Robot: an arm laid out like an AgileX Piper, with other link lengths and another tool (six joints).
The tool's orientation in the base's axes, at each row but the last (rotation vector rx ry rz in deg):
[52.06, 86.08, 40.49]
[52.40, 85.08, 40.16]
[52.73, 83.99, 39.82]
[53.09, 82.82, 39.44]
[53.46, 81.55, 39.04]
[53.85, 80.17, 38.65]
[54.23, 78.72, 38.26]
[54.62, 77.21, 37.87]
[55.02, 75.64, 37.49]
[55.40, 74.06, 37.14]
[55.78, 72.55, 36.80]
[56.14, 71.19, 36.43]
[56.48, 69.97, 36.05]
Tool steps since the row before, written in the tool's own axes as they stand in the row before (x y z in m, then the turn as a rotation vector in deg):
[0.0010, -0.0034, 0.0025, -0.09, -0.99, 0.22]
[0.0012, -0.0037, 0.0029, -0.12, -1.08, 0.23]
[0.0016, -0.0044, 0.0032, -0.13, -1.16, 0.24]
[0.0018, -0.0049, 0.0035, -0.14, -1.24, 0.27]
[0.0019, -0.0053, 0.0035, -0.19, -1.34, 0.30]
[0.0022, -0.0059, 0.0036, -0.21, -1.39, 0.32]
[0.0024, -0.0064, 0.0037, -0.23, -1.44, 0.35]
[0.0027, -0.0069, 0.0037, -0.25, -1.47, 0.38]
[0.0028, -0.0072, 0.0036, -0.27, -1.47, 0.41]
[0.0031, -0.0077, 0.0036, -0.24, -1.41, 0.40]
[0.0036, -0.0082, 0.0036, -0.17, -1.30, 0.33]
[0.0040, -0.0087, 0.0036, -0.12, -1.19, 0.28]
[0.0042, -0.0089, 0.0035, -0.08, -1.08, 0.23]
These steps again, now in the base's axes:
[0.0020, -0.0011, -0.0037, 0.07, -0.60, -0.82]
[0.0023, -0.0011, -0.0041, 0.07, -0.67, -0.88]
[0.0026, -0.0012, -0.0049, 0.07, -0.72, -0.95]
[0.0028, -0.0013, -0.0054, 0.09, -0.77, -1.01]
[0.0029, -0.0015, -0.0058, 0.10, -0.87, -1.07]
[0.0030, -0.0016, -0.0064, 0.11, -0.92, -1.11]
[0.0031, -0.0017, -0.0069, 0.13, -0.96, -1.14]
[0.0031, -0.0017, -0.0075, 0.15, -1.00, -1.16]
[0.0031, -0.0018, -0.0077, 0.18, -1.02, -1.15]
[0.0032, -0.0018, -0.0083, 0.18, -0.97, -1.11]
[0.0034, -0.0017, -0.0089, 0.14, -0.84, -1.05]
[0.0035, -0.0016, -0.0095, 0.12, -0.73, -0.98]
[0.0035, -0.0016, -0.0097, 0.09, -0.63, -0.90]

